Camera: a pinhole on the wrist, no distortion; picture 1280 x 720 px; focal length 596.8 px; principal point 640.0 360.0 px. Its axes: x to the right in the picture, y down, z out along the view. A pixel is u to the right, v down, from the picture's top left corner.
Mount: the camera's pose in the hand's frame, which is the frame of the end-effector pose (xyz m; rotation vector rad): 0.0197 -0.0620 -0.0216 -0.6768 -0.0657 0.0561
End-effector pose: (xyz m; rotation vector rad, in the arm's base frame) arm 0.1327 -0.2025 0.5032 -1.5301 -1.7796 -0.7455
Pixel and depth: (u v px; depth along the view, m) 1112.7 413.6 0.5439
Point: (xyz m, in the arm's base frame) 0.3920 0.3989 0.5824
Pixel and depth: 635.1 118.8 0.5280
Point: 0.1719 0.2079 0.1659
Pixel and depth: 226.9 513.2 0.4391
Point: 0.4081 -0.1721 0.1042
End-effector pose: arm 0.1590 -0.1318 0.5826 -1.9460 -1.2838 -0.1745
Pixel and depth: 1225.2 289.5 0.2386
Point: 0.2840 0.1505 0.5256
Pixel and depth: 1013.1 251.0 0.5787
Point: 0.3744 0.4081 0.2736
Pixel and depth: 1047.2 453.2 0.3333
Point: 0.3696 0.1319 0.4374
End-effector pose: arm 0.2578 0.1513 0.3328 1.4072 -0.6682 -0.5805
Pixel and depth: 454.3 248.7 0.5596
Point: -0.2222 -0.0175 0.5296
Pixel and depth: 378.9 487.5 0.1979
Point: 0.1243 0.1484 0.4182
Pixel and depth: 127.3 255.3 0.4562
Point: -0.2897 0.2003 0.4477
